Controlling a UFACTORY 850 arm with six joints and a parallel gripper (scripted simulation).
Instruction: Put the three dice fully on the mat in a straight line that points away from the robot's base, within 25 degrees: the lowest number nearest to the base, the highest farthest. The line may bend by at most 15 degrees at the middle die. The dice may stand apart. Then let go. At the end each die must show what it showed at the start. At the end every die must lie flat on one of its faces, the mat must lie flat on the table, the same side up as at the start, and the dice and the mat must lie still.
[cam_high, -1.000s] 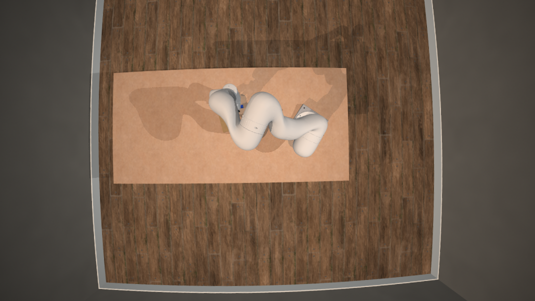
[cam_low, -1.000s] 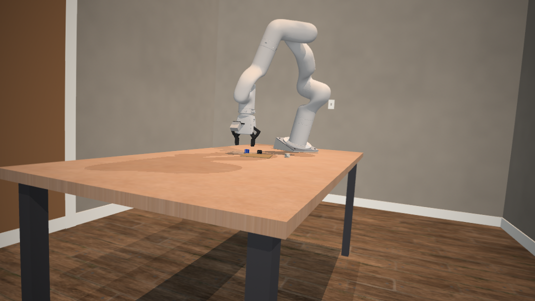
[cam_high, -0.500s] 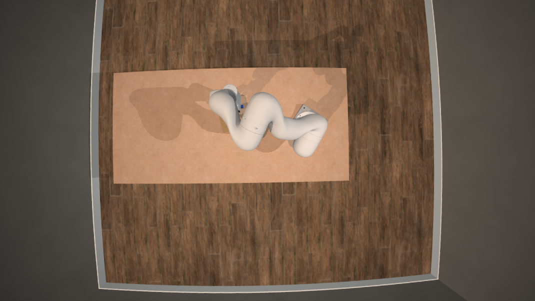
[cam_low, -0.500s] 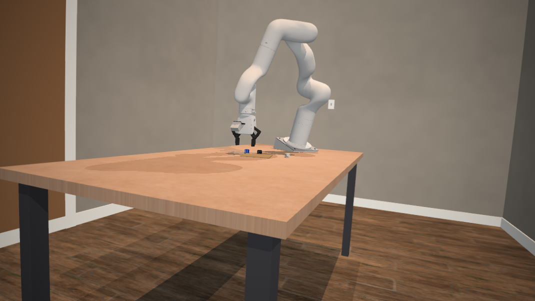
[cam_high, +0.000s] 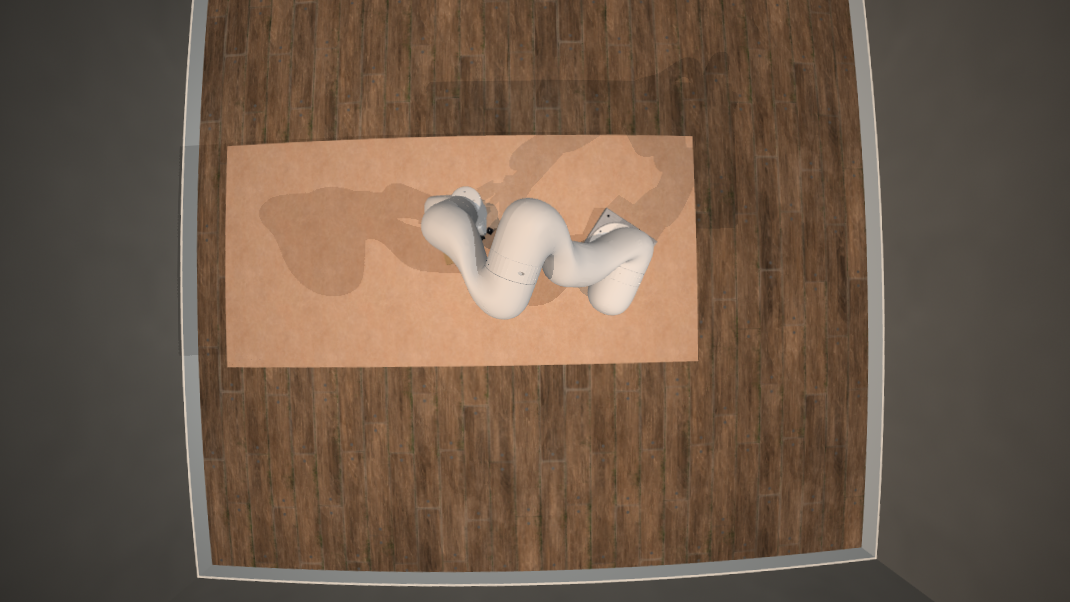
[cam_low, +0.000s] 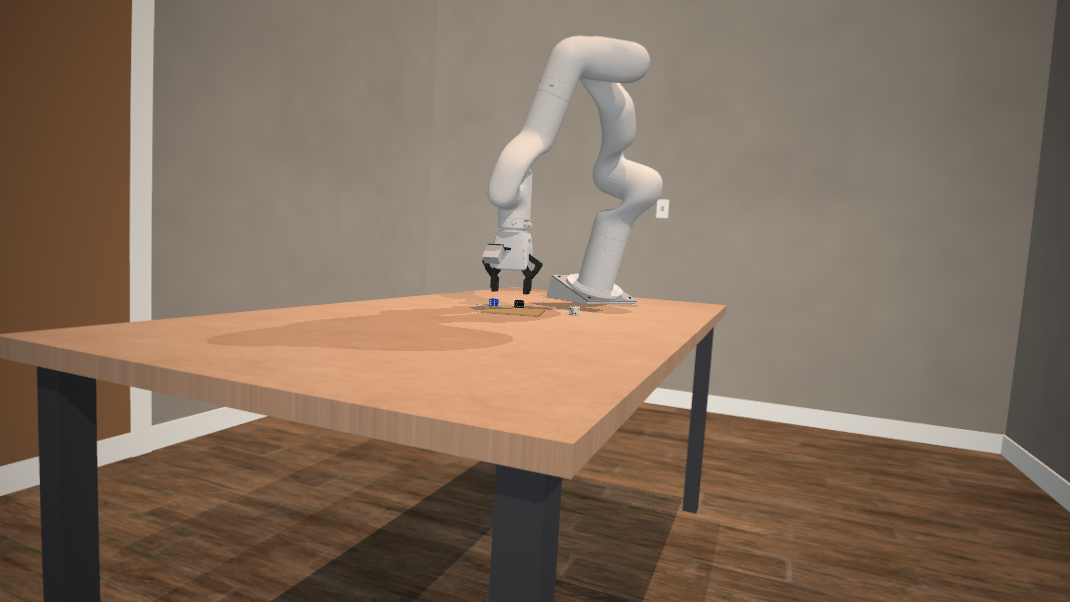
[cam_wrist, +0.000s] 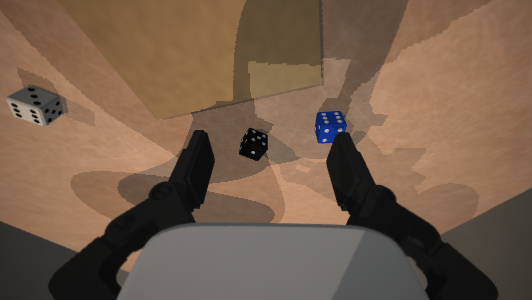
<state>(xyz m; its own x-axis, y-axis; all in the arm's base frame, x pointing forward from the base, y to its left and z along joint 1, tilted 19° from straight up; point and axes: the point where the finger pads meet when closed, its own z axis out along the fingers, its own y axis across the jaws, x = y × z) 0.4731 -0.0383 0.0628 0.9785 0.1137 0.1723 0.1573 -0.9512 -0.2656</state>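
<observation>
My hand is 3 cm past the black die, 1 cm to the right of it and 4 cm above it. Round my hand: blue die 5 cm to the right, 4 cm below; then white die 2 cm behind, 18 cm to the left, 4 cm below; then mat 7 cm ahead, 6 cm to the left, 5 cm below.
</observation>
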